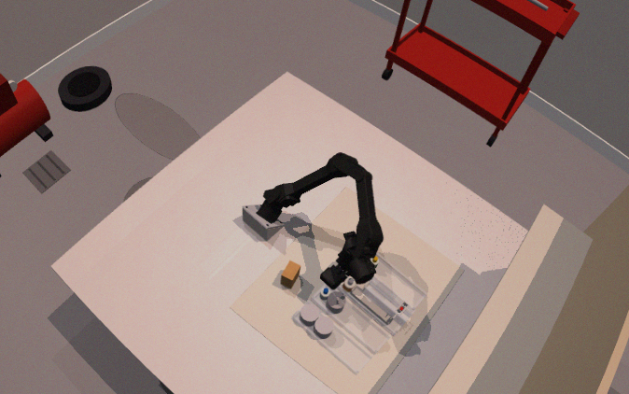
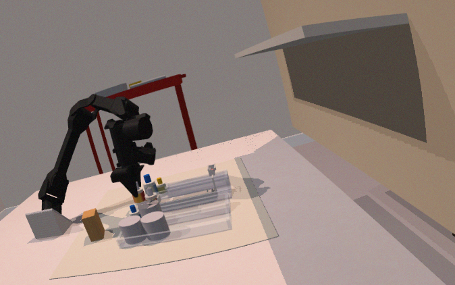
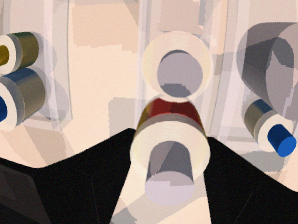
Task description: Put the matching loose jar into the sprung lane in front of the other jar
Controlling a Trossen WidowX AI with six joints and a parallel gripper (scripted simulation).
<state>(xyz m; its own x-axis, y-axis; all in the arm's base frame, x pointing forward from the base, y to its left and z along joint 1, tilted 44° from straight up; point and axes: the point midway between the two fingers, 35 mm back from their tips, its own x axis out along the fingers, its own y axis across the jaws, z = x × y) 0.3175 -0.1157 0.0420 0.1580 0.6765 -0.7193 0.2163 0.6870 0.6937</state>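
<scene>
The clear sprung lane lies 140 mm ahead of my gripper tip and 40 mm below it. From my gripper tip the other things lie so: orange box 140 mm behind, 80 mm to the right, 20 mm below; then red mark 220 mm ahead, 10 mm to the right, 10 mm above; then pusher plate 150 mm ahead, 10 mm below.
</scene>
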